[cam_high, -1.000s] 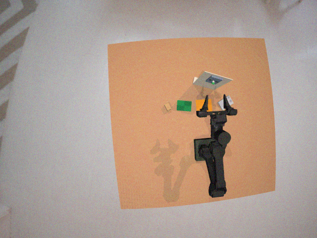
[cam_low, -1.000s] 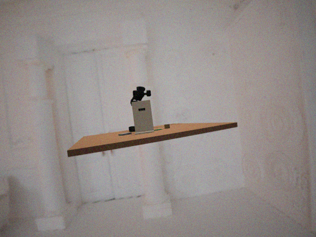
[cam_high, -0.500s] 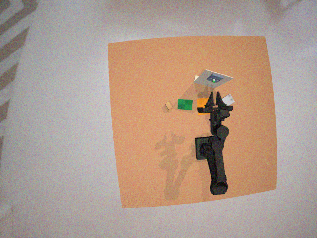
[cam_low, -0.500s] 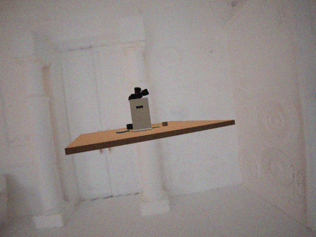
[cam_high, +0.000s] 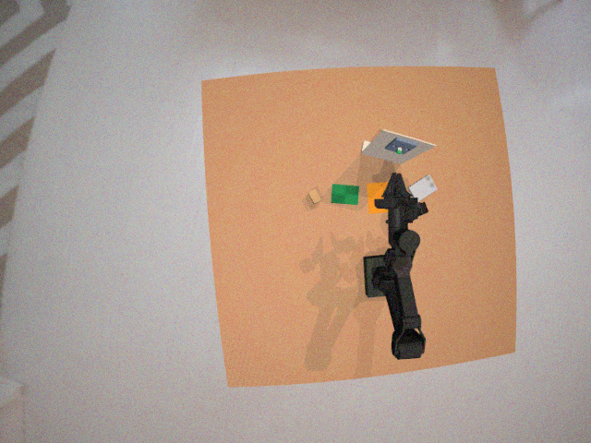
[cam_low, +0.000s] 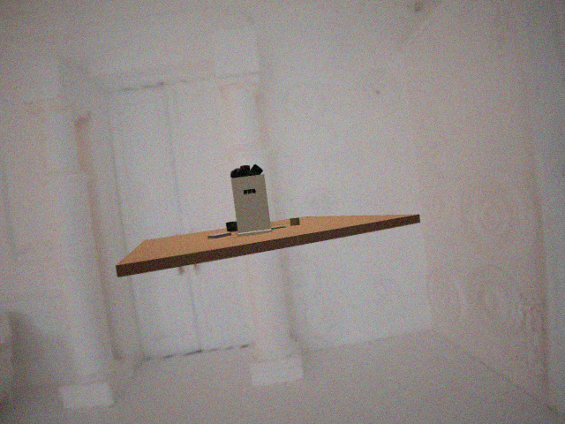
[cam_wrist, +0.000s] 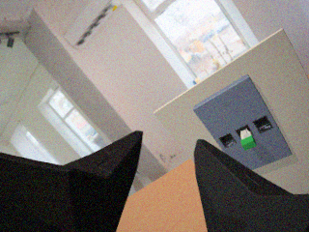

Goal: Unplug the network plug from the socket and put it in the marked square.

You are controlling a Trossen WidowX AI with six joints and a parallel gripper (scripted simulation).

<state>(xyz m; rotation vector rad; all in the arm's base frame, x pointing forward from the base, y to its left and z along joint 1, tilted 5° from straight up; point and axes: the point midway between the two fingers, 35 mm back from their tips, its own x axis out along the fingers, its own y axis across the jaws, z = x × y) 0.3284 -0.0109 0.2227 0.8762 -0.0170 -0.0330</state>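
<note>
My gripper tip is now 9 cm short of the green plug, 5 cm to the left of it and 8 cm above it. The rest, counted from my gripper tip: grey upright panel (11 cm ahead, 6 cm to the right, 16 cm below); small tan block (3 cm behind, 23 cm to the left, 28 cm below); orange marked square (5 cm behind, 5 cm to the right, 30 cm below).
</note>
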